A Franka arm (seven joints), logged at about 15 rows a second.
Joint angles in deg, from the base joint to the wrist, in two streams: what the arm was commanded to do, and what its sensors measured. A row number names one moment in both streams.
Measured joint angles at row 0: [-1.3, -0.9, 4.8, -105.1, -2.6, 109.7, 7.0]
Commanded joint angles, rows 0 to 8: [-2.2, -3.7, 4.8, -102.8, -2.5, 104.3, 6.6]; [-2.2, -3.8, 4.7, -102.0, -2.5, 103.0, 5.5]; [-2.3, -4.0, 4.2, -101.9, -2.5, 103.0, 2.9]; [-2.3, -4.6, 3.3, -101.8, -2.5, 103.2, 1.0]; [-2.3, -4.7, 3.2, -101.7, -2.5, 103.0, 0.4]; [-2.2, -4.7, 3.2, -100.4, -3.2, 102.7, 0.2]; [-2.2, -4.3, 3.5, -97.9, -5.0, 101.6, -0.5]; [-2.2, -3.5, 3.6, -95.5, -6.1, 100.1, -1.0]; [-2.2, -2.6, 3.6, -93.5, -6.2, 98.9, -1.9]
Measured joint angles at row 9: [-1.4, -4.4, 2.7, -98.9, -4.8, 103.0, 0.0]
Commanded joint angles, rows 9 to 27: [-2.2, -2.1, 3.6, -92.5, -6.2, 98.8, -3.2]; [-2.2, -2.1, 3.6, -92.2, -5.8, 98.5, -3.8]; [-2.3, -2.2, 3.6, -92.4, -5.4, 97.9, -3.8]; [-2.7, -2.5, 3.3, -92.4, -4.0, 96.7, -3.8]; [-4.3, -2.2, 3.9, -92.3, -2.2, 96.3, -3.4]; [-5.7, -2.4, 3.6, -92.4, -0.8, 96.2, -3.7]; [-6.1, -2.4, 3.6, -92.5, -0.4, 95.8, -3.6]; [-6.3, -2.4, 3.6, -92.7, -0.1, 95.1, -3.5]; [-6.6, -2.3, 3.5, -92.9, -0.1, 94.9, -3.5]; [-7.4, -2.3, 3.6, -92.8, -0.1, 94.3, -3.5]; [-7.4, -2.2, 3.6, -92.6, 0.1, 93.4, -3.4]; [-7.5, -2.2, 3.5, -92.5, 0.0, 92.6, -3.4]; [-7.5, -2.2, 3.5, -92.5, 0.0, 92.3, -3.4]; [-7.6, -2.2, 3.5, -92.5, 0.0, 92.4, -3.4]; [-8.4, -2.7, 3.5, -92.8, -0.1, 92.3, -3.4]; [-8.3, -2.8, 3.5, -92.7, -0.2, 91.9, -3.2]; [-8.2, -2.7, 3.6, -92.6, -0.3, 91.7, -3.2]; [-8.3, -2.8, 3.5, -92.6, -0.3, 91.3, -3.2]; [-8.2, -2.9, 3.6, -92.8, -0.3, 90.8, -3.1]
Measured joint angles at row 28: [-7.3, -3.0, 2.8, -94.1, -1.2, 93.3, -2.9]
